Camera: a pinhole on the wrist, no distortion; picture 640 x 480 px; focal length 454.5 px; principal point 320.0 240.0 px. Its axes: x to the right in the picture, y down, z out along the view. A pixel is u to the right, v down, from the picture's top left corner.
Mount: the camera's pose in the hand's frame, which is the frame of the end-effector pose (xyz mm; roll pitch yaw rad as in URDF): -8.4 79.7 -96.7 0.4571 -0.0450 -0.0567
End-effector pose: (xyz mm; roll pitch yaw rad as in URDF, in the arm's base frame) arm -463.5 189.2 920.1 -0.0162 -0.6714 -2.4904
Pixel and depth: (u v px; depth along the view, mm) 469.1 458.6 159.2
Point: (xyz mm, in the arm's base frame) -399.0 141.6 1005.6
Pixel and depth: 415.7 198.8 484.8
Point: -444.5 420.8 1212.9
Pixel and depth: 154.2 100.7 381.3
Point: -369.9 488.5 959.8
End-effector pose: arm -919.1 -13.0 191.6 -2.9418 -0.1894 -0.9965
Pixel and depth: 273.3 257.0 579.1
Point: -739.0 138.6 -211.9
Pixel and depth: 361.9 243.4 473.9
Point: -726.1 39.6 -102.0
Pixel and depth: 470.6 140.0 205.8
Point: -832.2 -22.2 142.5
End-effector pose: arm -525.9 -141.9 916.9 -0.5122 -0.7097 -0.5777
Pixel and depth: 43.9 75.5 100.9
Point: -565.2 -124.6 847.7
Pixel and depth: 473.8 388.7 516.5
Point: -535.7 121.8 1305.0
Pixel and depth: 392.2 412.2 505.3
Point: -571.2 174.0 1230.3
